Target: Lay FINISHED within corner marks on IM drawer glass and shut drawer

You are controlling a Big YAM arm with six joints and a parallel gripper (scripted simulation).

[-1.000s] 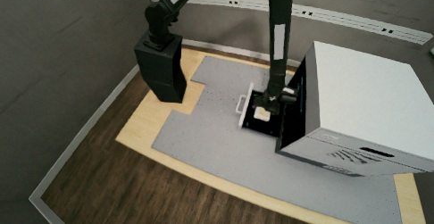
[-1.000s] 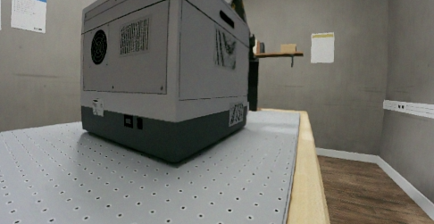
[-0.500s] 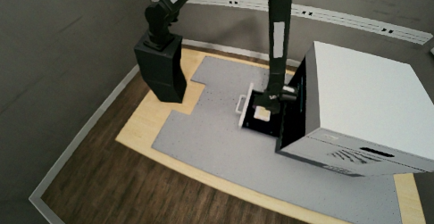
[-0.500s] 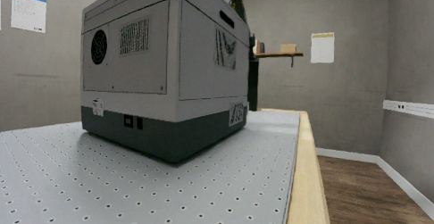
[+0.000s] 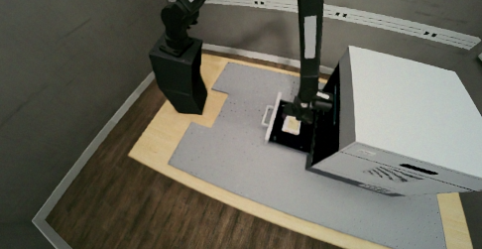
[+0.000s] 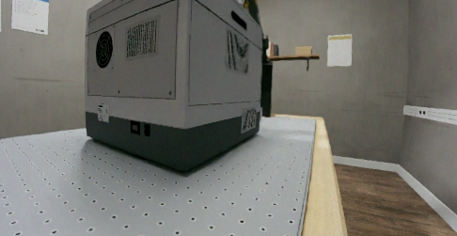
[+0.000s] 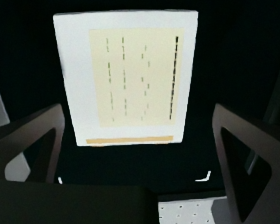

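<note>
The drawer is 3 cm below my hand and 1 cm ahead of it. From my hand the other things lie so: cassette FINISHED (3 cm below, 1 cm to the right).
</note>
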